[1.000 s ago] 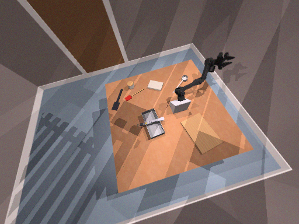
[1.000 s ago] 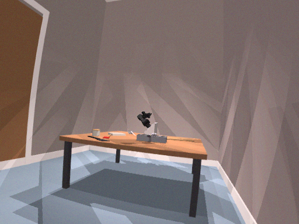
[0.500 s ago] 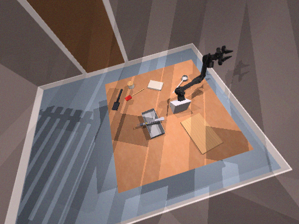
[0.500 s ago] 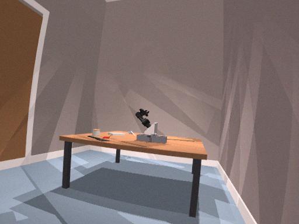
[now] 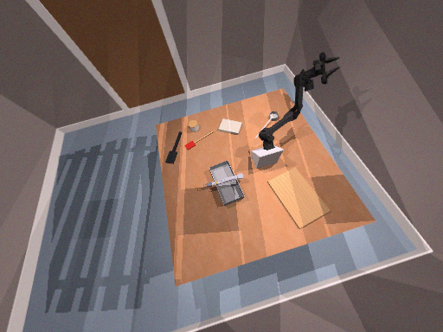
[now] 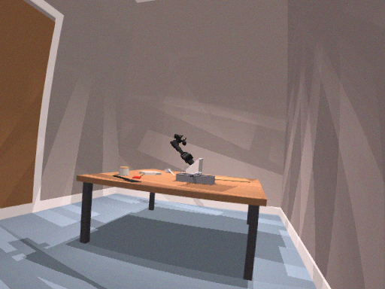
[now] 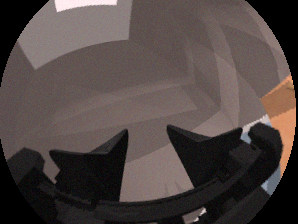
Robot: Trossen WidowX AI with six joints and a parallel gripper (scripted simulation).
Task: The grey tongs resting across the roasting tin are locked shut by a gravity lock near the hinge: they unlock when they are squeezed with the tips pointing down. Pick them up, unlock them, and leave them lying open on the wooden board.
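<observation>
Right now the yellow lock piece is 100 cm ahead of my gripper tip, 28 cm to the left of it and 37 cm below it. Round my gripper tip: grey roasting tin (94 cm ahead, 29 cm to the left, 41 cm below); then wooden board (53 cm ahead, 58 cm to the left, 43 cm below); then flat white block (70 cm ahead, 18 cm to the right, 43 cm below).
</observation>
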